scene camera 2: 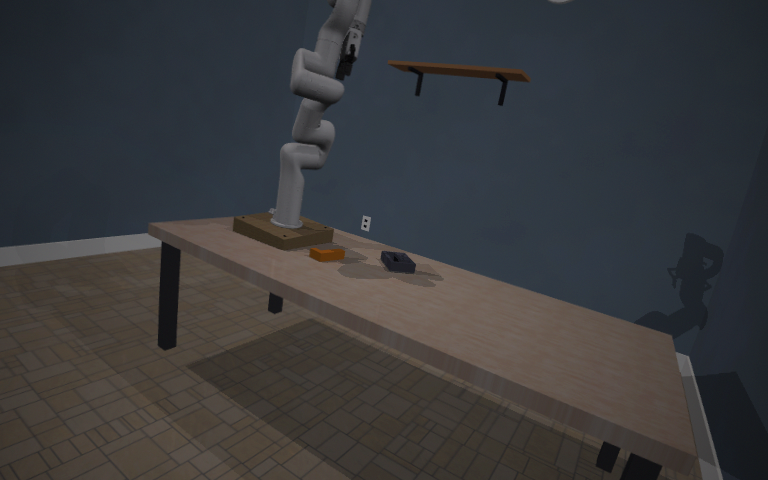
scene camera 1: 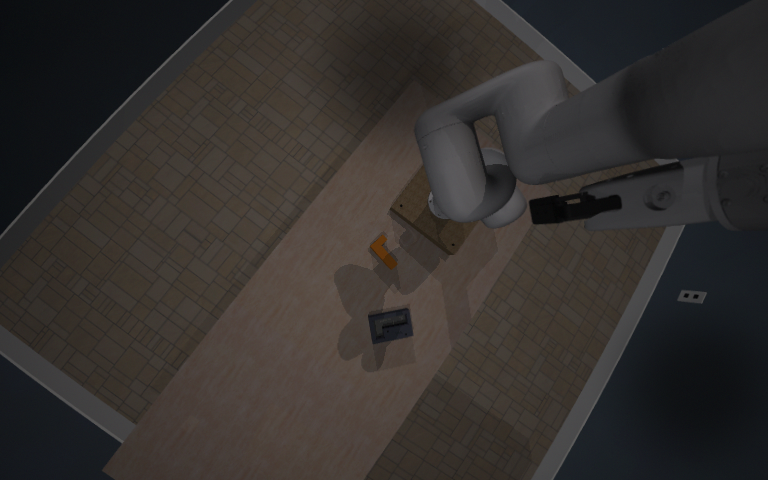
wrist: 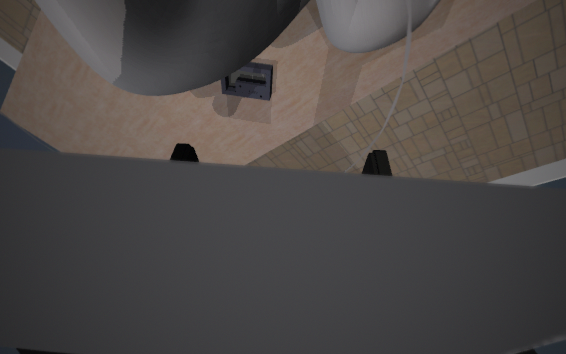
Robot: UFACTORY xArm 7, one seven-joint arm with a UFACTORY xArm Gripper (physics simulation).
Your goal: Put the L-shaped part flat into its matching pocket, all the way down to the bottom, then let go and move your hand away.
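Where they show: gripper, between the fingertips: (scene camera 2: pixel 342 77) (scene camera 1: pixel 559 205); arm's base, origin of its link: (scene camera 2: pixel 286 223).
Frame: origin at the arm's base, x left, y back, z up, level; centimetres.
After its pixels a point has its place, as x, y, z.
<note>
The orange L-shaped part (scene camera 1: pixel 382 252) {-10.8, -26.2, -2.6} (scene camera 2: pixel 326 254) {-13.3, -27.2, -3.1} lies flat on the table, between the wooden base block and the pocket block. The dark blue-grey block (scene camera 1: pixel 400 332) {7.4, -47.1, -1.9} (scene camera 2: pixel 405 266) {-1.2, -51.8, -3.0} (wrist: pixel 254 92) with the L-shaped pocket lies on the table, apart from the part. The pocket is empty. My gripper (scene camera 2: pixel 343 74) {0.7, -15.0, 56.9} (wrist: pixel 280 159) {0.7, -15.0, 56.9} is open and empty, high above the table and far from both. Its two black fingertips stand wide apart in the wrist view. The L-shaped part does not show in the wrist view.
The arm rises from the wooden base block (scene camera 1: pixel 421 223) {-3.8, -11.0, -0.8} (scene camera 2: pixel 266 233) {-14.4, -2.0, -1.7} on the table (scene camera 1: pixel 271 350) {-27.5, -72.3, -5.6} (scene camera 2: pixel 481 322) {-23.9, -83.6, -5.6}. A wall shelf (scene camera 2: pixel 458 70) hangs right of the raised arm in the second scene view. Arm links fill the top of the wrist view and hide part of the table.
</note>
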